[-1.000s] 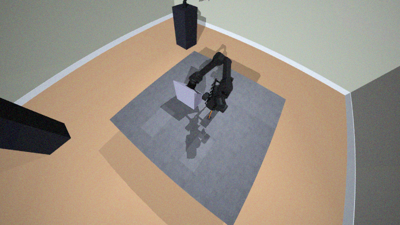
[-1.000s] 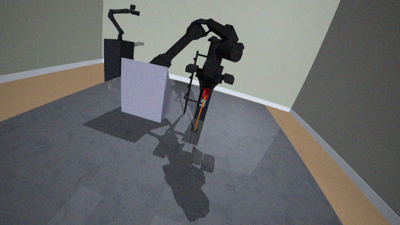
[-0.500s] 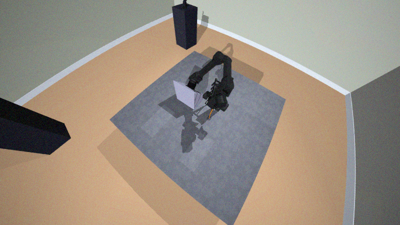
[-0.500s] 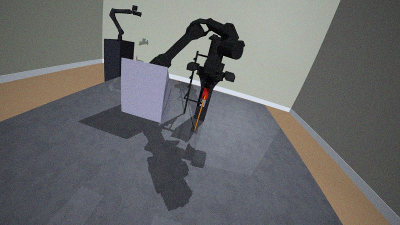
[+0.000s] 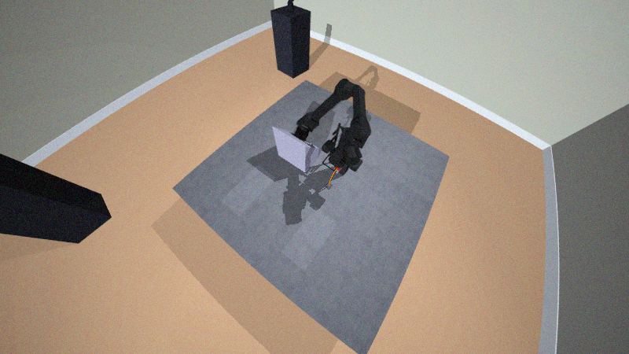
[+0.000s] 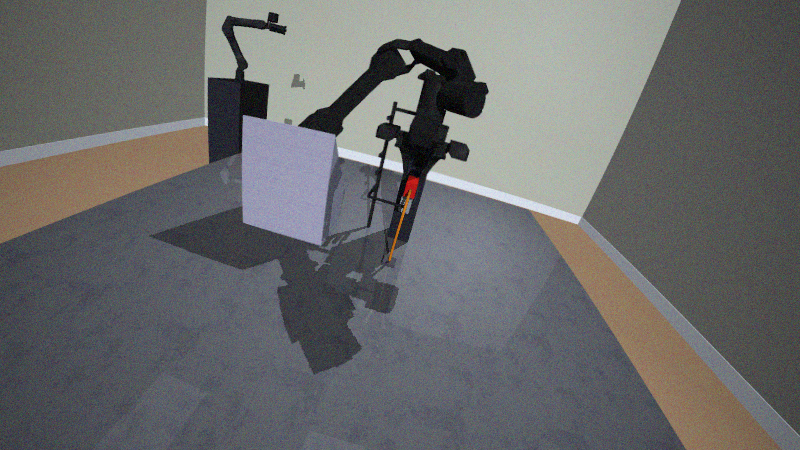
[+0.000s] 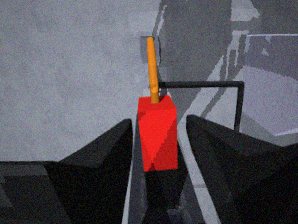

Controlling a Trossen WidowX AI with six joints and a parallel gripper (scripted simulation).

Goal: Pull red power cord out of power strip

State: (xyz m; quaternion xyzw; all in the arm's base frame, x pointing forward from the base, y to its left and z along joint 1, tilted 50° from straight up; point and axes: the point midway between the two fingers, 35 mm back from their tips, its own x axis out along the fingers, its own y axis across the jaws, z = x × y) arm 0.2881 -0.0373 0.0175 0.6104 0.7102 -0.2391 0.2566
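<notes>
My gripper tip is 1 cm past the red plug, 4 cm to the right of it and 1 cm above it.
</notes>
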